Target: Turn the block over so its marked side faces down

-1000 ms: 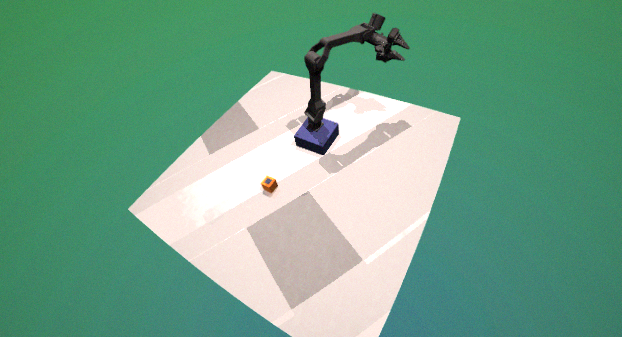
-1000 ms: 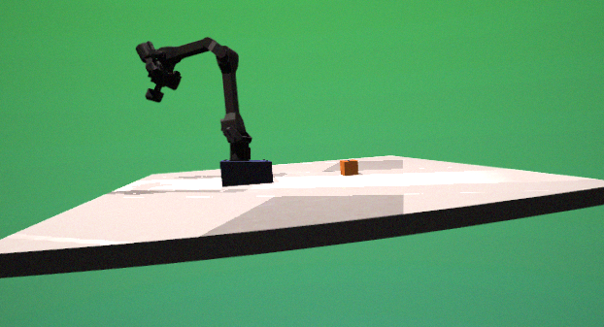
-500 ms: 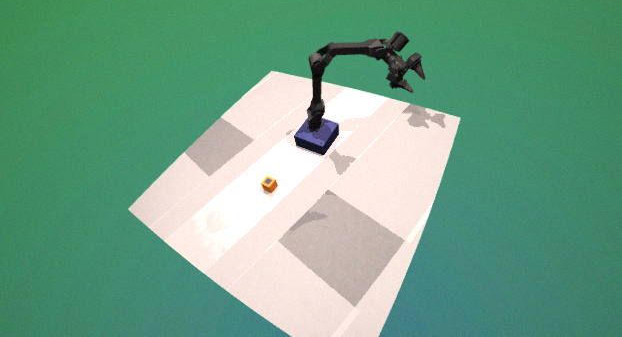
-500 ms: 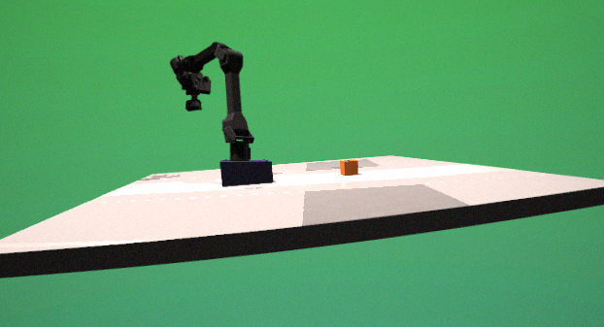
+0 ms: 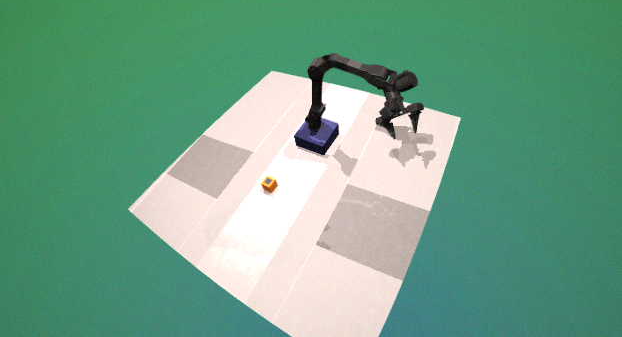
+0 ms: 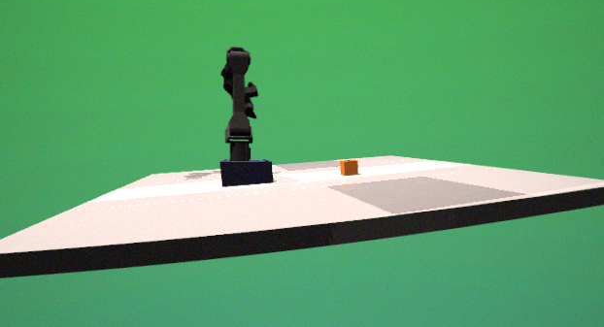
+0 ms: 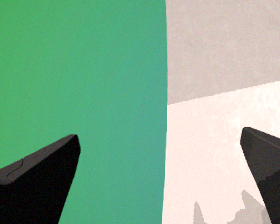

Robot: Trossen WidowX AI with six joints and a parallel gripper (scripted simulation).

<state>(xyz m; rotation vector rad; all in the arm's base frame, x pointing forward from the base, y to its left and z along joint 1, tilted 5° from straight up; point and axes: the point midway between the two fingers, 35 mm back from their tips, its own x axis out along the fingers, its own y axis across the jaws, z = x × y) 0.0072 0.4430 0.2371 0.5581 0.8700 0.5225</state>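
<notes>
My gripper tip is 470 mm to the left of the block, 340 mm short of it and 230 mm above it.
</notes>
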